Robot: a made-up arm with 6 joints.
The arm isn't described. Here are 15 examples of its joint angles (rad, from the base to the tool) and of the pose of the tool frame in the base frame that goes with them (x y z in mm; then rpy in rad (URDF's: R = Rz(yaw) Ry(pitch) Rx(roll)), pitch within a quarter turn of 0, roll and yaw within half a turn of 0).
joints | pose
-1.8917 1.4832 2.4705 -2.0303 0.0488 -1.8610 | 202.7 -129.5 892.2 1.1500 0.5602 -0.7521
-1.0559 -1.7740 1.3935 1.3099 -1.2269 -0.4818 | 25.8 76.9 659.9 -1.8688 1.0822 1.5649
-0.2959 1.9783 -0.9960 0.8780 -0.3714 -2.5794 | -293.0 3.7 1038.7 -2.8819 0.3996 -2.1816
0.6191 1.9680 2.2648 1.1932 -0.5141 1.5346 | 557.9 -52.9 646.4 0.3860 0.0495 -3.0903
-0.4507 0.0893 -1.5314 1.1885 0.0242 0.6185 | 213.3 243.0 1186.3 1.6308 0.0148 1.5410
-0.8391 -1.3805 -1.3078 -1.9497 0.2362 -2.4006 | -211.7 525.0 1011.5 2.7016 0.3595 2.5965
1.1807 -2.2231 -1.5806 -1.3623 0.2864 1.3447 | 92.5 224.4 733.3 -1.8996 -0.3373 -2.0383
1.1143 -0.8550 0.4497 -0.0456 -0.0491 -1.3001 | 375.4 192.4 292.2 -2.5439 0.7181 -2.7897
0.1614 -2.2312 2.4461 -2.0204 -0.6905 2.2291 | -206.0 300.2 921.8 0.9613 0.5384 2.1932
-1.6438 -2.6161 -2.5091 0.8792 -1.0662 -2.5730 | 483.6 33.2 804.3 0.0489 -0.2712 -0.4628
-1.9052 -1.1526 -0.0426 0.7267 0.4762 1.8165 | -279.7 -3.2 1331.0 3.0063 0.2666 -2.1347
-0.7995 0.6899 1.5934 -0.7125 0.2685 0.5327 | 135.8 533.4 999.6 -0.6456 1.1545 -1.6363
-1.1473 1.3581 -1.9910 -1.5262 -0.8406 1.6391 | 260.5 -175.6 1414.1 -3.0205 -0.4139 0.4819
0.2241 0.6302 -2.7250 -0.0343 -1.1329 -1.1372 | 350.1 42.0 1192.2 2.1875 -1.0495 -0.2558
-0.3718 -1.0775 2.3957 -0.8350 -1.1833 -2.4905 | -185.5 -32.6 623.2 1.7110 1.2843 -2.5043
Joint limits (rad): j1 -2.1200..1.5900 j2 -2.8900..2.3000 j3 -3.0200..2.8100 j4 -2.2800..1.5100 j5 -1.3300..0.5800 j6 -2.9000..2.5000
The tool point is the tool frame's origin. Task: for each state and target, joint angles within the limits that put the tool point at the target. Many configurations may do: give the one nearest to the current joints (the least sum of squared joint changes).
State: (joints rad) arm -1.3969 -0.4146 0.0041 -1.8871 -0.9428 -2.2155
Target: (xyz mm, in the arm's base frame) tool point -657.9 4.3 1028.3
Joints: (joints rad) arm -1.8153 -0.2580 -0.2094 -1.8593 -1.0772 -1.9994
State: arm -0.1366 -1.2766 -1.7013 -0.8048 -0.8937 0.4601
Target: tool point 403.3 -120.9 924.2
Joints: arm -0.0756 -1.3321 -1.6954 -1.0675 -0.7505 0.6822
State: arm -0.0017 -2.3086 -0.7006 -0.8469 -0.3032 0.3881
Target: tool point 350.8 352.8 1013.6
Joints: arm -0.7271 -2.0875 -0.9449 -0.6798 -0.3596 0.2062
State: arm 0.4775 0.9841 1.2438 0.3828 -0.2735 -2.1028
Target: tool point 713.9 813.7 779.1
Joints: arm 0.1732 0.7780 1.2034 0.7147 -0.3904 -2.3776
